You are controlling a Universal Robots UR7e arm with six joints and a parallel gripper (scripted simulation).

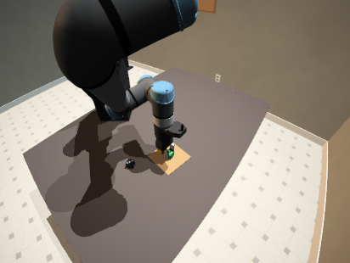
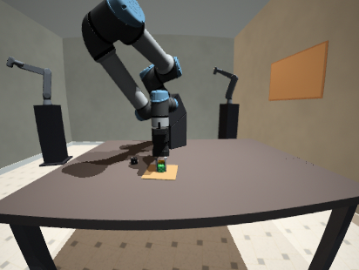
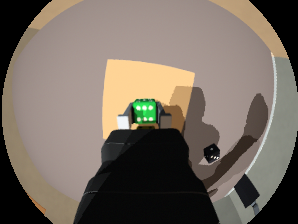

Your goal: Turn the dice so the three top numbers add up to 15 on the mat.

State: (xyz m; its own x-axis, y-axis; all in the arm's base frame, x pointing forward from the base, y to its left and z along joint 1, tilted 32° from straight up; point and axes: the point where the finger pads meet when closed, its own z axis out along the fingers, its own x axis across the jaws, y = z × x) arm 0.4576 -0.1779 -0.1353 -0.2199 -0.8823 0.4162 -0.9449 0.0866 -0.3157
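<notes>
The green die is right at my hand. Round my hand: black die (13 cm behind, 12 cm to the right, 1 cm below); yellow die (4 cm behind, 1 cm to the left); tan mat (2 cm below).
</notes>
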